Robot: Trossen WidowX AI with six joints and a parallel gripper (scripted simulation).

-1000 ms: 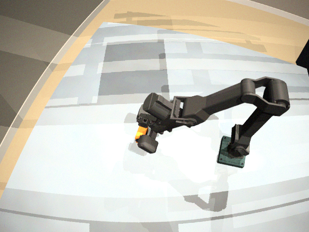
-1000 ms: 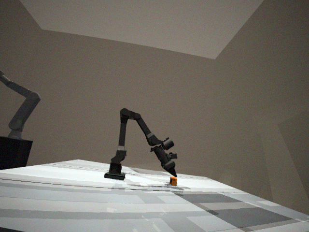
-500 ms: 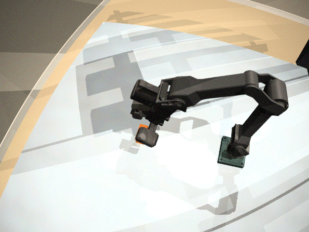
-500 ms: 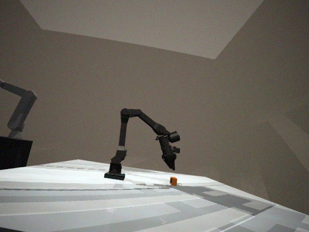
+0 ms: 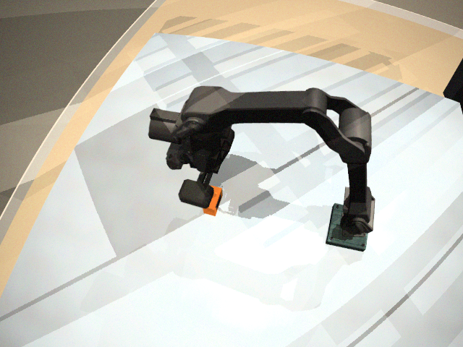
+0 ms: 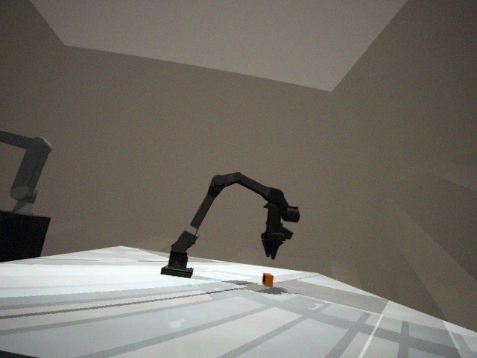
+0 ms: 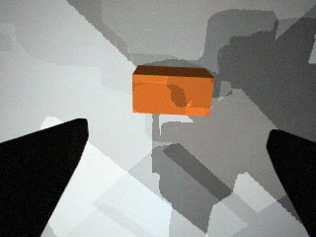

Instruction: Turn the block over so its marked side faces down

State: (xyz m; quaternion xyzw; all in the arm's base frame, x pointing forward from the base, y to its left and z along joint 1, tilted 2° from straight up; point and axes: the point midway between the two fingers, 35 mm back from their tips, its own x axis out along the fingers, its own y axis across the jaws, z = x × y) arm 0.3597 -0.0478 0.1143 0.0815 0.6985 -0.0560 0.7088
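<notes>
Right now my gripper tip is 10 mm past the orange block and 80 mm above it.
</notes>
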